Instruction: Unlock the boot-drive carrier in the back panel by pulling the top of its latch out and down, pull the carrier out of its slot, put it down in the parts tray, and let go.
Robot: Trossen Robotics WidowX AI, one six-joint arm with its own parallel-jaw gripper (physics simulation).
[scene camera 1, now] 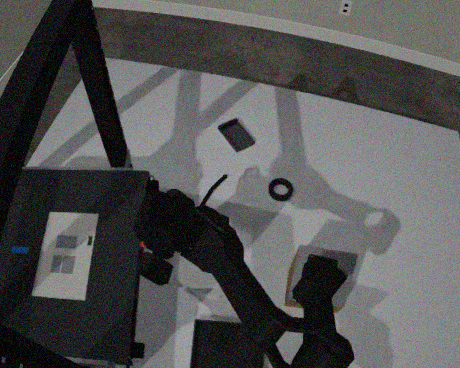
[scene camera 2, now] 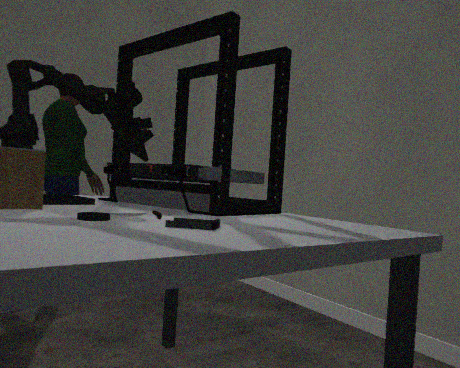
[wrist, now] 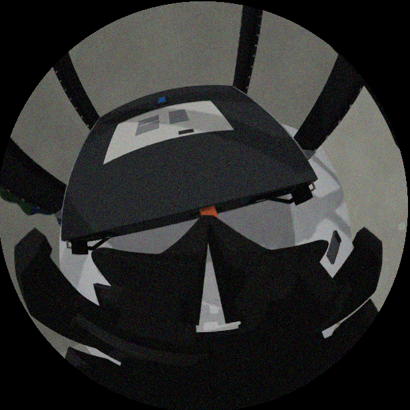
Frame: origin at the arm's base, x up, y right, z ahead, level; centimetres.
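Seen in the pictures: gripper, fingertip midpoint: (scene camera 1: 145, 243) (scene camera 2: 147, 160); arm's base, link origin: (scene camera 1: 319, 270) (scene camera 2: 18, 162).
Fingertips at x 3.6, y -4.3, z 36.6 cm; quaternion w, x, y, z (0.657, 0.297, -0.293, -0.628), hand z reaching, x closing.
Offsets run from my fingertips to a thing's top centre. "pt": to the spot under its first point.
The orange latch @(dx -1.2, dy +0.2, dz +1.1 cm) (scene camera 1: 142, 244) (scene camera 2: 151, 169) (wrist: 208, 211) shows at the back edge of the dark chassis @(pt dx -0.7, dy +8.2, dz +11.4 cm) (scene camera 1: 110, 200) (scene camera 2: 200, 173) (wrist: 200, 170). The rest of the boot-drive carrier is too dark to make out, and the latch's lower part is hidden behind the fingertips in the wrist view. My gripper (scene camera 2: 146, 159) (wrist: 206, 219) is shut and empty. Its tips are right by the latch; whether they touch it I cannot tell. In scene camera 1 the tips are lost in the arm's dark shape. A dark rectangular tray @(dx -13.2, dy -18.6, dz -22.0 cm) (scene camera 1: 220, 322) (scene camera 2: 70, 201) lies on the table beside the arm.
Black rack posts @(dx +45.0, dy +20.6, dz +14.5 cm) (scene camera 1: 102, 100) (scene camera 2: 223, 100) (wrist: 247, 50) stand around the chassis. A small dark open block @(dx -13.4, dy +44.8, dz -9.6 cm) (scene camera 1: 237, 135) (scene camera 2: 192, 223) (wrist: 333, 247), a black ring @(dx -13.8, dy +29.7, dz -25.2 cm) (scene camera 1: 272, 190) (scene camera 2: 93, 216) and a short black cable piece @(pt dx -14.1, dy +25.0, dz -7.8 cm) (scene camera 1: 212, 189) lie on the table. A person (scene camera 2: 65, 135) stands behind.
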